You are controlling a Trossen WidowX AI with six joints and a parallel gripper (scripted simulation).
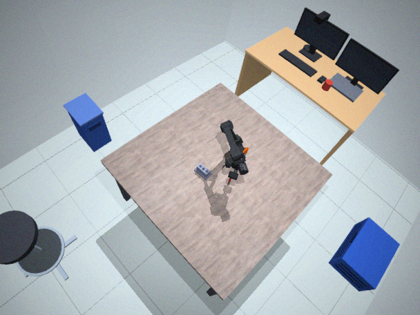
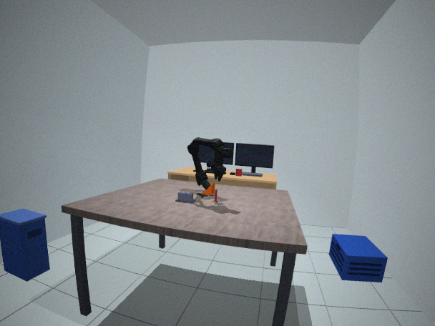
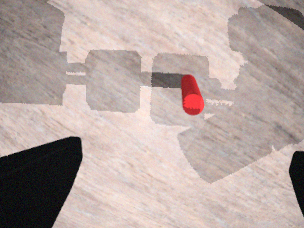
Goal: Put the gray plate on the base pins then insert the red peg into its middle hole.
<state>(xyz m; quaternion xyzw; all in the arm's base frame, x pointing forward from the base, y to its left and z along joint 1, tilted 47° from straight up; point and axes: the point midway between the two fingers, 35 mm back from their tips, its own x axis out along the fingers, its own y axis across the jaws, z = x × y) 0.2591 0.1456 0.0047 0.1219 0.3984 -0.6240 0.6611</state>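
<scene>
My gripper tip is now 11 cm above the red peg. Round my gripper tip: gray plate: 20 cm to the right, 10 cm below, 8 cm ahead.
</scene>
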